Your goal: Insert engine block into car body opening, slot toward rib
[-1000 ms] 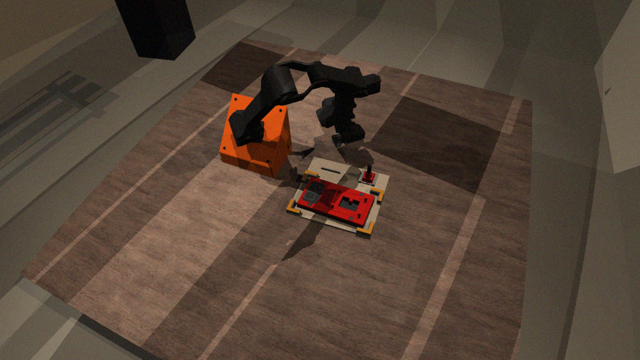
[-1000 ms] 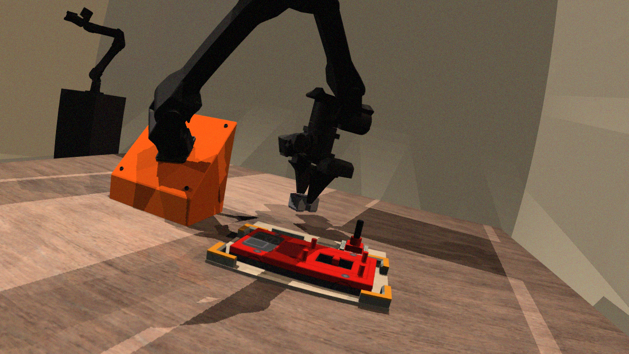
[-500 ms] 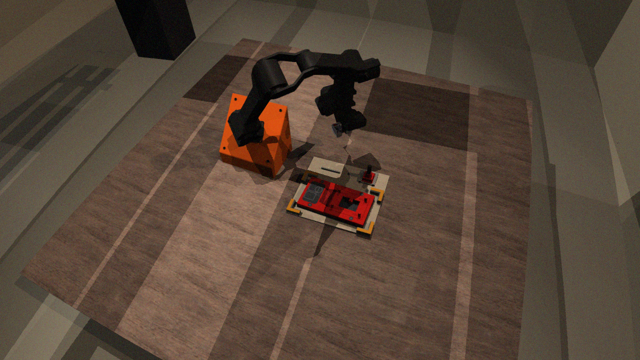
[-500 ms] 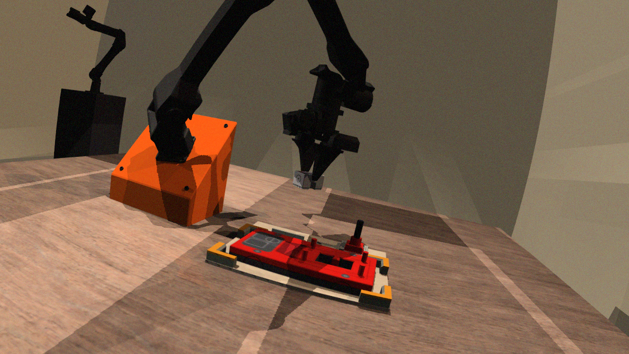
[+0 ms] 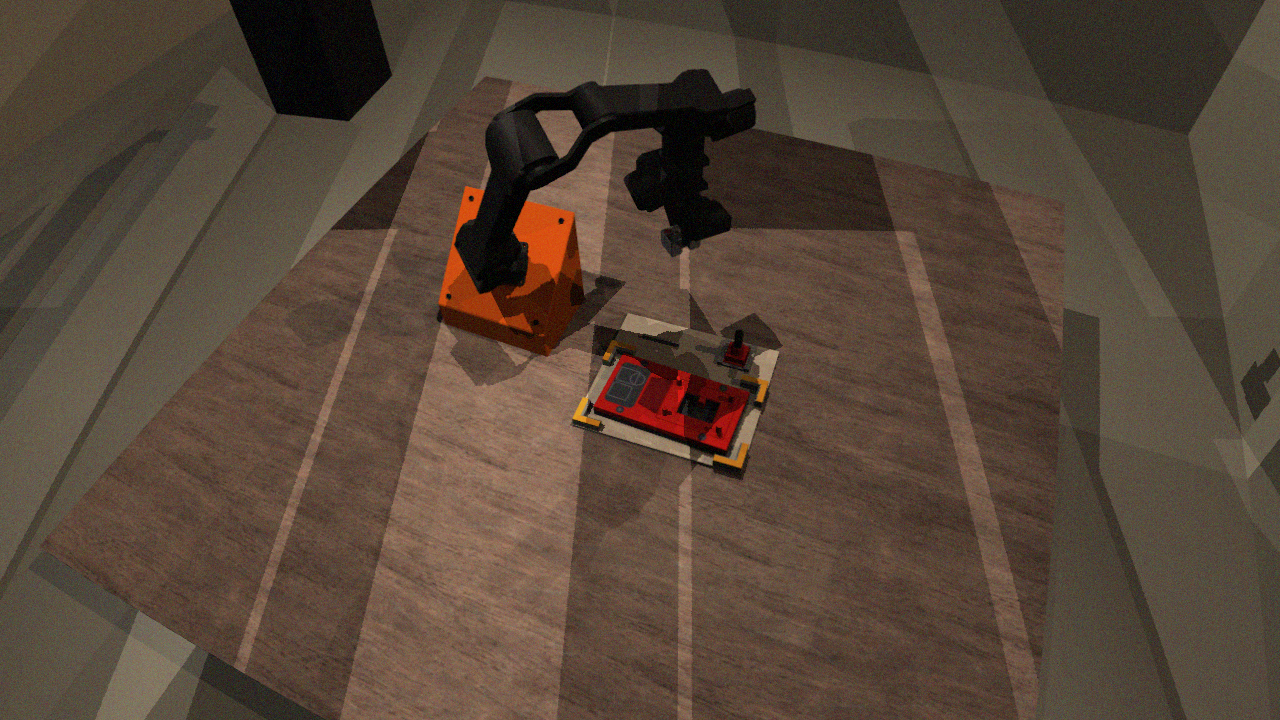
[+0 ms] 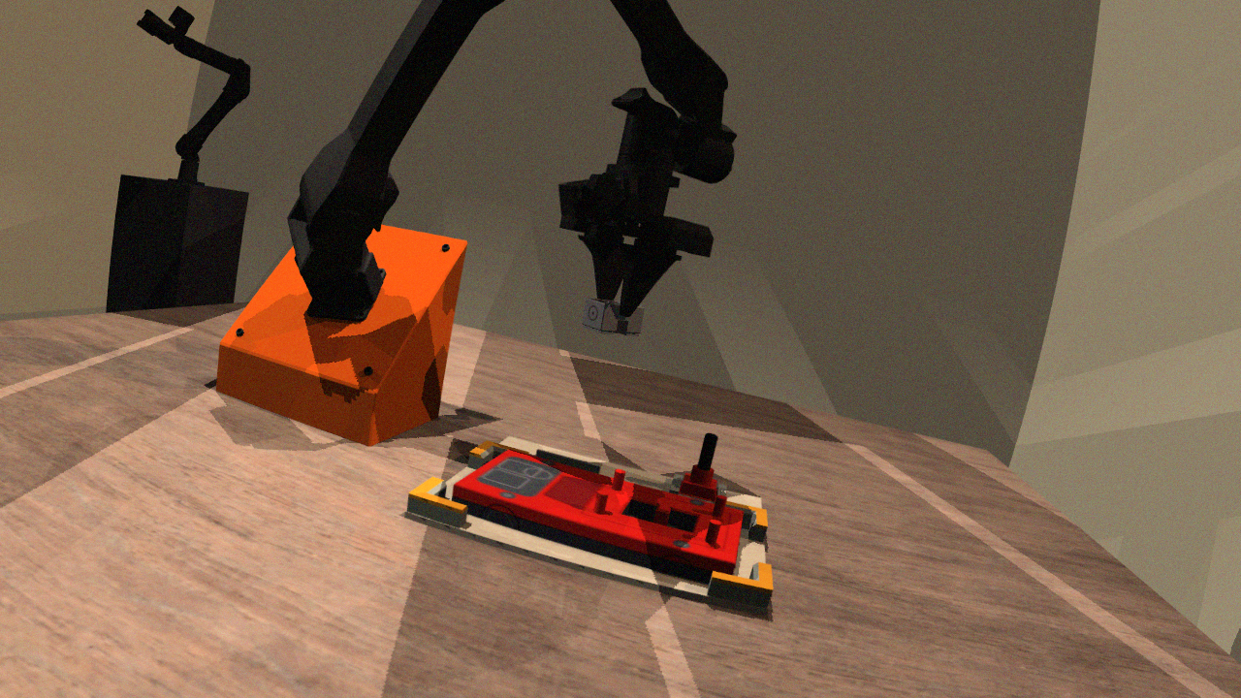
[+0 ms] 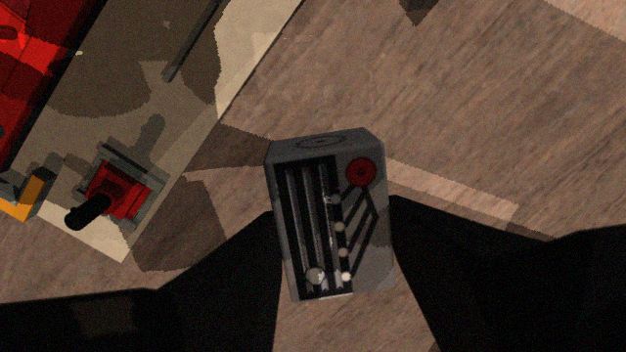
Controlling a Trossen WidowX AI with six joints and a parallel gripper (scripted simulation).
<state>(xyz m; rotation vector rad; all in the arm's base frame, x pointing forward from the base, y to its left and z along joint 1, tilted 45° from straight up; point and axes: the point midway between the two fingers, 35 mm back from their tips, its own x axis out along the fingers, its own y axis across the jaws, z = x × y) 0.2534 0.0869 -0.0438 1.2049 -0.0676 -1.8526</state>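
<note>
Now: the black peg 110 mm ahead of my gripper tip, 100 mm to the right of it and 100 mm below it. From my gripper tip the other things lie so: engine block 10 mm below.
</note>
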